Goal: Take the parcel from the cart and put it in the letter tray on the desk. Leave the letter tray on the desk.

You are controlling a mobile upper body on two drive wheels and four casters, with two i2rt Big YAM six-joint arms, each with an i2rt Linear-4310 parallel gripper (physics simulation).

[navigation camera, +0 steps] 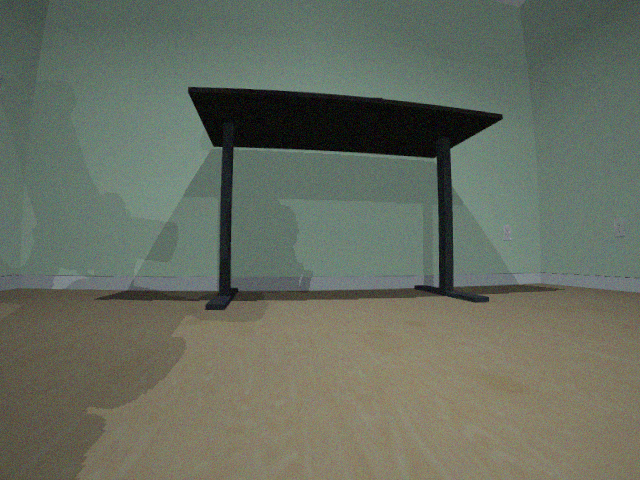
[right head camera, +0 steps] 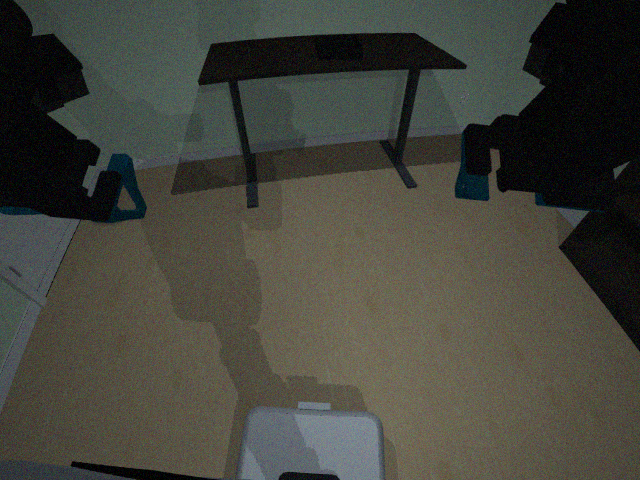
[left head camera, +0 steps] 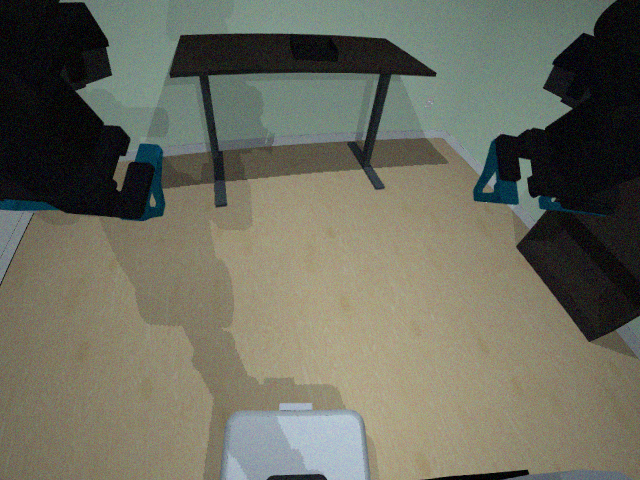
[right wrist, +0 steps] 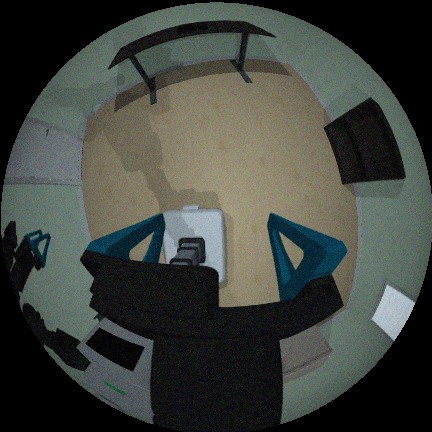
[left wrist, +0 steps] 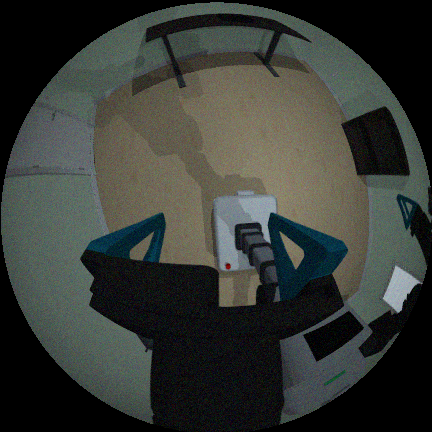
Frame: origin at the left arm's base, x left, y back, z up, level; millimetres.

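Seen in the pictures: left gripper, fingertip midpoint: [right head camera: 109, 210] [left head camera: 120, 206] [right wrist: 44, 232] [left wrist: 216, 218]; right gripper, fingertip midpoint: [right head camera: 497, 195] [left head camera: 508, 199] [right wrist: 215, 218] [left wrist: 399, 197].
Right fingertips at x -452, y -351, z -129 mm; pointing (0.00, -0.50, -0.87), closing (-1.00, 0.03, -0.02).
A point is followed by its place in that frame.
The dark desk [left head camera: 232, 55] @(z -460, x 181, y -1935 mm) [right head camera: 263, 60] @(z -460, x 151, y -1928 mm) [right wrist: 145, 44] @(z -460, x 109, y -1825 mm) [navigation camera: 320, 124] @(z -485, x -101, y -2066 mm) stands ahead against the green wall. The black letter tray [left head camera: 314, 48] @(z -460, x -292, y -2191 mm) [right head camera: 339, 48] @(z -397, x -285, y -1934 mm) [right wrist: 192, 28] lies on its top, right of the middle in the head views; its inside is too dark to make out. The parcel and the cart do not show in the current views. My left gripper [left head camera: 88, 193] [right head camera: 73, 199] [left wrist: 216, 218] @(z -144, x -5, y -326 mm) is open and empty, high above the floor and well short of the desk. My right gripper [left head camera: 535, 191] [right head camera: 520, 186] [right wrist: 215, 218] @(z -129, x -452, y -351 mm) is also open and empty, apart from the desk.
A dark bookshelf [left head camera: 563, 279] @(z -1310, x -2027, y -1027 mm) [right head camera: 604, 263] @(z -1310, x -2065, y -1182 mm) [left wrist: 370, 145] @(z -1077, x -2233, y -1067 mm) [right wrist: 352, 145] @(z -1168, x -2218, y -1131 mm) stands at the right wall. My white base [left head camera: 320, 434] @(z -1150, x -313, y -232 mm) [right head camera: 341, 434] @(z -1150, x -330, y -235 mm) is at the bottom of the head views. A pale door [left wrist: 60, 135] @(z -730, x 1620, y -1231 mm) [right wrist: 45, 155] @(z -600, x 1595, y -1127 mm) is at the left. A low cabinet [right wrist: 305, 350] @(z -770, x -1469, y 1370 mm) shows at the lower right.
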